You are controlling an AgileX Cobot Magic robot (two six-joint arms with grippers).
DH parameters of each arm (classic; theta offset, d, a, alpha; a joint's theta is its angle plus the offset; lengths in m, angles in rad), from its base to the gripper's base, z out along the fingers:
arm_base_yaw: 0 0.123 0 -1.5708
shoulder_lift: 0.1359 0 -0.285 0
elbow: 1.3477 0 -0.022 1.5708
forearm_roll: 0 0.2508 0 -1.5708
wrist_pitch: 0 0 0.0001 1.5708
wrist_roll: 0 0.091 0 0
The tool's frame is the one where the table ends.
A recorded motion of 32 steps. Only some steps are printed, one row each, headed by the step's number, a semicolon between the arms.
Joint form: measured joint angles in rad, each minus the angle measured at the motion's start. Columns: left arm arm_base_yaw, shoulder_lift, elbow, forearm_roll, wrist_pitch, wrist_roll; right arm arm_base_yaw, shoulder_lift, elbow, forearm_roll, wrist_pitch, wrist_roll.
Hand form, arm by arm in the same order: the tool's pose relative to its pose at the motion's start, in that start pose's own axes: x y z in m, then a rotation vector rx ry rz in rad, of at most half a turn. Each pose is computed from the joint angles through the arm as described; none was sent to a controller.
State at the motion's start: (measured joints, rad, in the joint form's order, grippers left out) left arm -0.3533 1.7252 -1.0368 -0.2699 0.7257 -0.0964; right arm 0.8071 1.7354 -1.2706 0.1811 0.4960 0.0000
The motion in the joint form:
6: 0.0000 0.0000 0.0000 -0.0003 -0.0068 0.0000; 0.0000 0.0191 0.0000 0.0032 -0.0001 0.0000
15: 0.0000 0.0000 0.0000 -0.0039 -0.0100 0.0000; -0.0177 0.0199 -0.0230 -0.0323 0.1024 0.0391
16: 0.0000 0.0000 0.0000 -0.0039 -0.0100 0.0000; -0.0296 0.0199 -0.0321 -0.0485 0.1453 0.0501
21: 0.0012 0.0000 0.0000 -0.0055 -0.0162 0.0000; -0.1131 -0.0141 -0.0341 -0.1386 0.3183 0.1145
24: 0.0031 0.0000 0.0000 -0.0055 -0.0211 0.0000; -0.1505 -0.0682 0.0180 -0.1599 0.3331 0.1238
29: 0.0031 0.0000 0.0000 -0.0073 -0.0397 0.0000; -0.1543 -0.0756 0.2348 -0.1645 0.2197 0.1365
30: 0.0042 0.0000 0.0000 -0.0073 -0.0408 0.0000; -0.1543 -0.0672 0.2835 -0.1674 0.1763 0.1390
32: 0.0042 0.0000 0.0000 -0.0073 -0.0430 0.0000; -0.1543 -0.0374 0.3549 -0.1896 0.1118 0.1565
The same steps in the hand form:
6: -0.0006 -0.0001 0.0000 0.0009 -0.0067 -0.0002; 0.0028 -0.0009 0.0072 0.0015 0.0187 0.0045
15: -0.0009 -0.0003 0.0000 0.0035 -0.0097 -0.0029; 0.0042 -0.0081 0.0034 0.0288 0.0961 0.0252
16: -0.0009 -0.0003 0.0000 0.0035 -0.0097 -0.0029; 0.0047 -0.0129 0.0013 0.0449 0.1278 0.0318
21: -0.0016 -0.0001 -0.0001 0.0049 -0.0161 -0.0053; 0.0112 -0.0469 -0.0186 0.1548 0.2497 0.0959
24: -0.0022 0.0004 -0.0002 0.0050 -0.0214 -0.0071; 0.0201 -0.0596 -0.0340 0.1899 0.2570 0.1212
29: -0.0039 0.0002 -0.0002 0.0079 -0.0398 -0.0085; 0.0746 -0.0677 -0.0121 0.2062 0.3506 0.1435
30: -0.0041 0.0005 -0.0003 0.0077 -0.0412 -0.0095; 0.0875 -0.0697 -0.0052 0.2098 0.3640 0.1449
32: -0.0043 0.0005 -0.0003 0.0079 -0.0434 -0.0095; 0.1095 -0.0743 0.0080 0.2260 0.3997 0.1452

